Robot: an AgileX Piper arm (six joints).
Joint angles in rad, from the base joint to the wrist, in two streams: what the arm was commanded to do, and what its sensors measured. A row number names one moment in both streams.
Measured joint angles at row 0:
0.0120, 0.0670, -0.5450, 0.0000, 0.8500, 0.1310
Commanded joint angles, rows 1 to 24:
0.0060, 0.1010, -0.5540, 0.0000, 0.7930, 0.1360
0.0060, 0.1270, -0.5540, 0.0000, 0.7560, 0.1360
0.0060, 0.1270, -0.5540, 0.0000, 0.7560, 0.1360
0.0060, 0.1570, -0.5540, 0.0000, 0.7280, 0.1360
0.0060, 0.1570, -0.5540, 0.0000, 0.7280, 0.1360
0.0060, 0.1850, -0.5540, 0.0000, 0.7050, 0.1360
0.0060, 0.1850, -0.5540, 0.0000, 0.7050, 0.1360
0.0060, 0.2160, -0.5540, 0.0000, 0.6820, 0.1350
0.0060, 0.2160, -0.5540, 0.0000, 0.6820, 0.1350
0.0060, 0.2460, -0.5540, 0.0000, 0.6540, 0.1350
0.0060, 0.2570, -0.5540, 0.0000, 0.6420, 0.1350
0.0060, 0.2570, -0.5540, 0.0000, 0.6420, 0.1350
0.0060, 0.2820, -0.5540, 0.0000, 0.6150, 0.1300
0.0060, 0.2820, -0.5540, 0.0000, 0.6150, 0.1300
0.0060, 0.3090, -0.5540, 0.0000, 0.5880, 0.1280
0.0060, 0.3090, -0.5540, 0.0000, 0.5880, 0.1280
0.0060, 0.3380, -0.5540, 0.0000, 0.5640, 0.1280
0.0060, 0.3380, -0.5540, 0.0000, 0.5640, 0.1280
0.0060, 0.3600, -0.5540, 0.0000, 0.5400, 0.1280
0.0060, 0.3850, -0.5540, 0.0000, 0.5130, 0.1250
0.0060, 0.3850, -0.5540, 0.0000, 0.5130, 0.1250
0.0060, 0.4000, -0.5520, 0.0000, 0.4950, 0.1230
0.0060, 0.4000, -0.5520, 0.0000, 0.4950, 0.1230
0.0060, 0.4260, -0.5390, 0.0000, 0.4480, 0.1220
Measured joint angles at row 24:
0.0120, 0.4010, -0.5450, 0.0000, 0.5110, 0.1300
